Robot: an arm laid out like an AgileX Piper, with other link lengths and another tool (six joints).
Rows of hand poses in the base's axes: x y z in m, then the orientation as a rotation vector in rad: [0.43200 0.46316 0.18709 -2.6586 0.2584 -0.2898]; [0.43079 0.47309 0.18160 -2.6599 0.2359 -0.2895]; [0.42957 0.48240 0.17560 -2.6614 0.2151 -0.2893]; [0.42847 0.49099 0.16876 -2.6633 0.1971 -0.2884]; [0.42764 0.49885 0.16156 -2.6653 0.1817 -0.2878]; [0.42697 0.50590 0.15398 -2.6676 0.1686 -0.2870]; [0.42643 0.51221 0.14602 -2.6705 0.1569 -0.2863]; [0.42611 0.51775 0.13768 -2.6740 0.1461 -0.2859]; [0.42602 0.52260 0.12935 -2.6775 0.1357 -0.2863]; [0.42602 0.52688 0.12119 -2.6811 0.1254 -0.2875]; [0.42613 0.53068 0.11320 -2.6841 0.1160 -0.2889]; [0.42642 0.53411 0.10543 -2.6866 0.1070 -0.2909]
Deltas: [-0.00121 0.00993 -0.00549 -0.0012 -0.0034 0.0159]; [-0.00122 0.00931 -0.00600 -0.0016 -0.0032 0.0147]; [-0.00110 0.00859 -0.00684 -0.0020 -0.0021 0.0128]; [-0.00083 0.00786 -0.00720 -0.0022 -0.0019 0.0109]; [-0.00067 0.00705 -0.00758 -0.0024 -0.0013 0.0093]; [-0.00054 0.00631 -0.00796 -0.0031 -0.0011 0.0083]; [-0.00032 0.00554 -0.00834 -0.0037 -0.0011 0.0075]; [-0.00009 0.00485 -0.00833 -0.0038 -0.0016 0.0071]; [0.00000 0.00428 -0.00816 -0.0041 -0.0021 0.0069]; [0.00011 0.00380 -0.00799 -0.0035 -0.0021 0.0062]; [0.00029 0.00343 -0.00777 -0.0031 -0.0025 0.0059]
